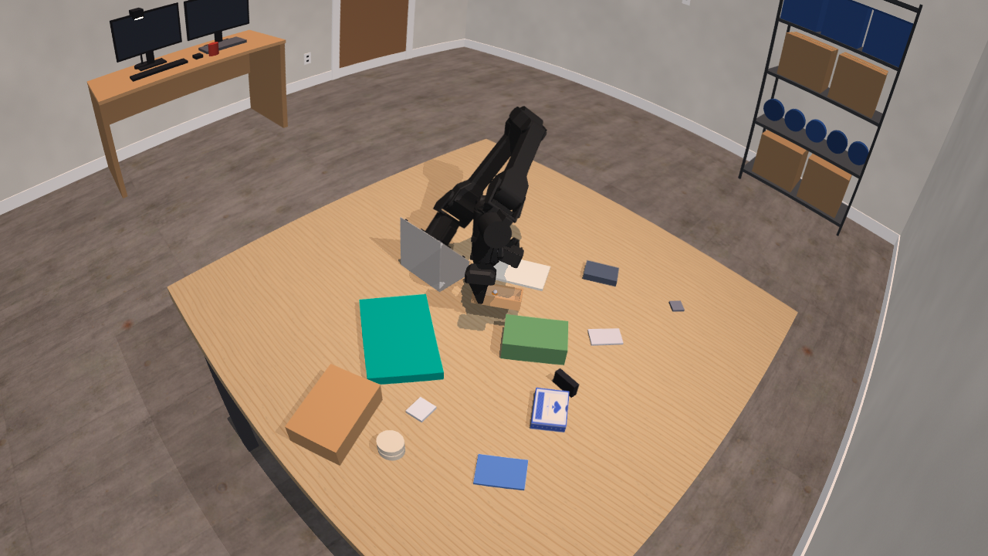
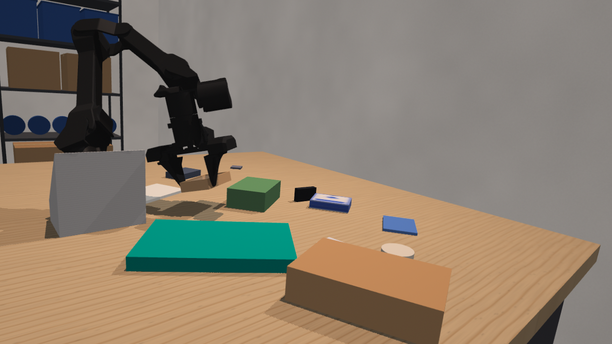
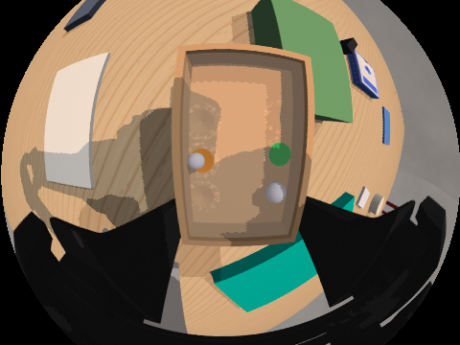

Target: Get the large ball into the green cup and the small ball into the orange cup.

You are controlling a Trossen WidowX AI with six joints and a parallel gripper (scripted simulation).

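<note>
My hand is 3 cm short of the wooden puzzle, 3 cm above it and 2 cm to the right of it. Round my hand: teal slab: 21 cm to the right, 8 cm below, 3 cm behind; green box: 16 cm ahead, 7 cm below, 2 cm to the left; cream slab: 17 cm to the left, 9 cm below, 5 cm behind.
</note>
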